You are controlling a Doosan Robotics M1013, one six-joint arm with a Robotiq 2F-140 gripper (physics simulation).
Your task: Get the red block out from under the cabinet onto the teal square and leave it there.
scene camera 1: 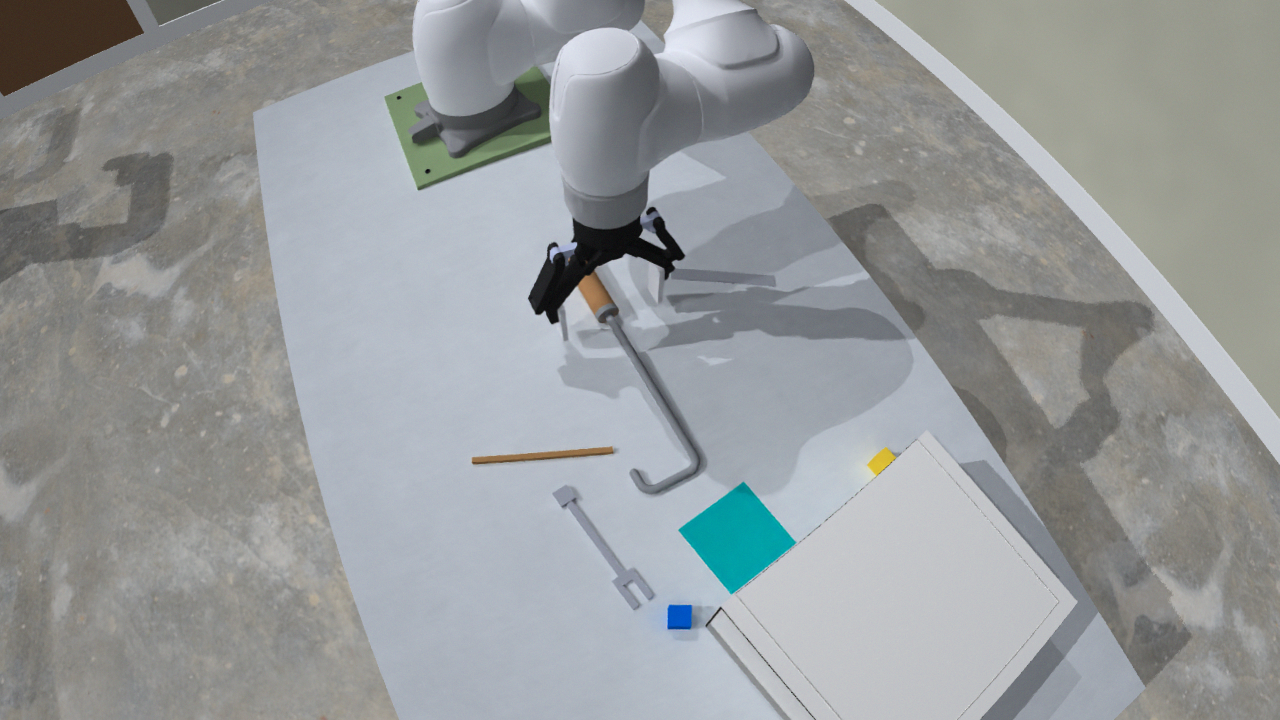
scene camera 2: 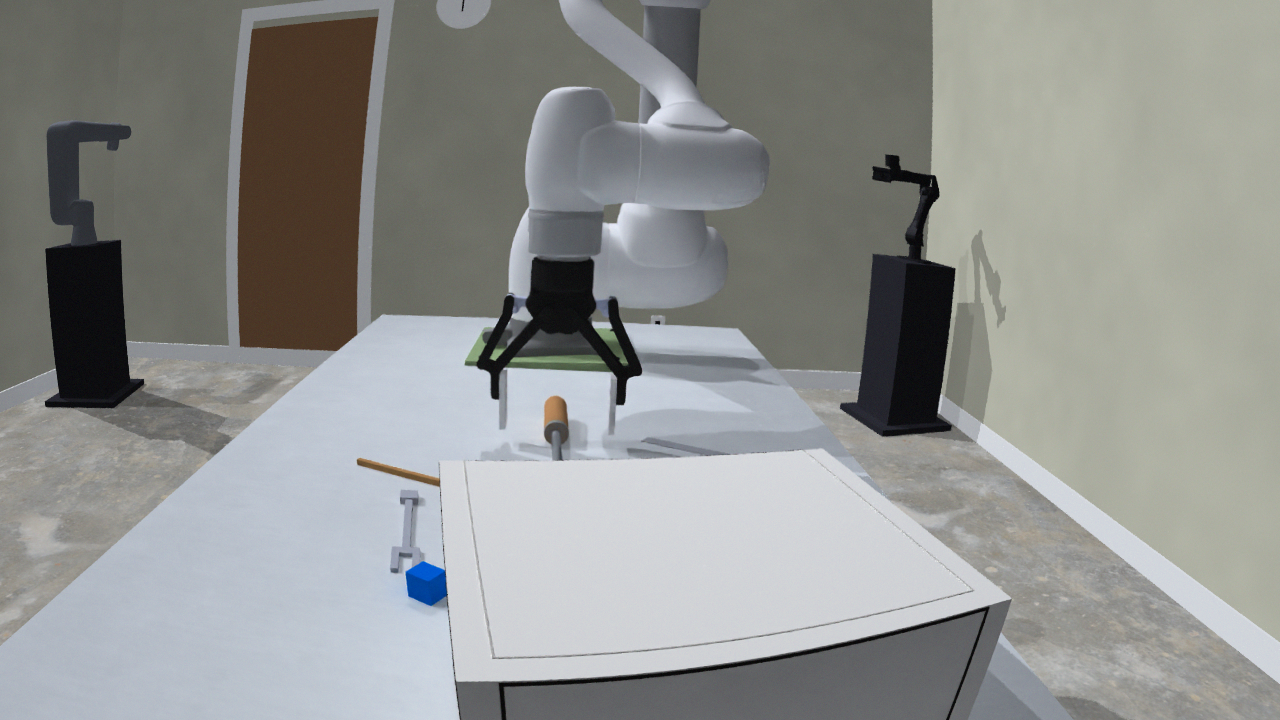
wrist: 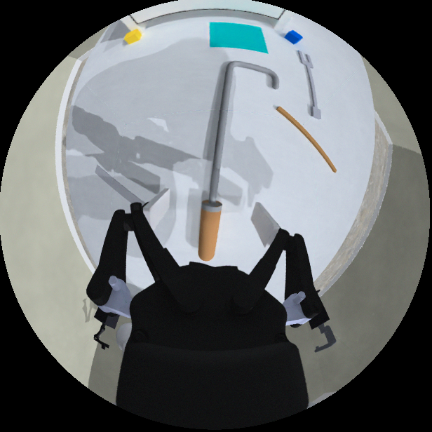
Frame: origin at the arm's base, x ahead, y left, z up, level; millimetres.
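Where they show: gripper, fingertip midpoint: [scene camera 1: 608, 312] [scene camera 2: 556, 428]; arm's base, link origin: [scene camera 1: 476, 112] [scene camera 2: 550, 344].
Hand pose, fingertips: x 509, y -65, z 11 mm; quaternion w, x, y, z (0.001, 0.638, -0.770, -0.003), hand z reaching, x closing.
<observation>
Each offset is from my fingertips to the top centre of the thing. "*": to the spot under its first point.
The red block does not show in any view. The white cabinet {dy +2, dx +529, dz +112 mm} [scene camera 1: 904, 582] [scene camera 2: 698, 555] stands at the table's far end from the arm's base; its underside is hidden. The teal square {* dy -55, dx +333, dz -23 mm} [scene camera 1: 736, 537] [wrist: 238, 37] lies flat at the cabinet's front edge. My gripper [scene camera 1: 610, 306] [scene camera 2: 557, 425] [wrist: 211, 203] is open wide and empty, with its fingers on either side of the orange handle of a hooked tool and apart from it. That grey hooked rod [scene camera 1: 657, 394] [wrist: 221, 125] lies on the table, its bent end near the teal square.
A yellow block {dy +153, dx +380, dz +2 mm} [scene camera 1: 881, 461] [wrist: 133, 36] sits by the cabinet's front edge. A blue block {dy -170, dx +370, dz +2 mm} [scene camera 1: 679, 617] [scene camera 2: 426, 583] [wrist: 293, 37] sits off its corner. A forked grey tool {dy -189, dx +245, dz -15 mm} [scene camera 1: 597, 537] [scene camera 2: 408, 528], a thin wooden stick {dy -181, dx +111, dz -16 mm} [scene camera 1: 542, 454] [wrist: 307, 137] and a grey bar {dy +176, dx +32, dz -22 mm} [scene camera 1: 725, 278] lie on the table.
</observation>
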